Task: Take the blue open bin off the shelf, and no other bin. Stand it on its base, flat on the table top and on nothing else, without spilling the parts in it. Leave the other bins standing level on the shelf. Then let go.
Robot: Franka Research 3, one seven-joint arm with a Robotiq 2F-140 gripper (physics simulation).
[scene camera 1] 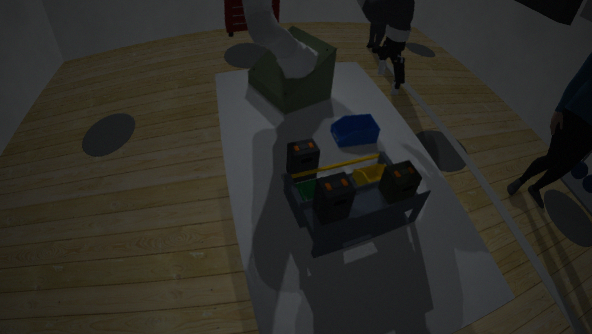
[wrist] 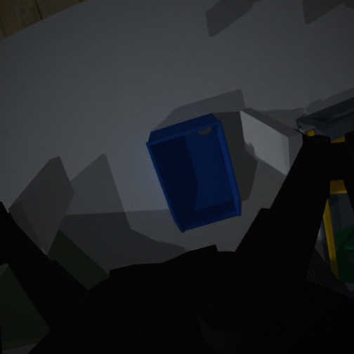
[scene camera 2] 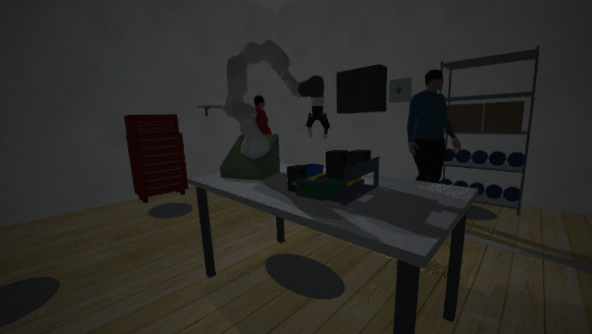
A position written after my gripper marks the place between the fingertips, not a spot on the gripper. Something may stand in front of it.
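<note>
You'd find my gripper (scene camera 1) here: my gripper [scene camera 1: 387,83], and my gripper [wrist: 153,152] from the wrist too. Then there's a blue bin [scene camera 1: 352,130], and the wrist view also shows the bin [wrist: 195,171]. A dark box [scene camera 1: 303,155] is there as well.
</note>
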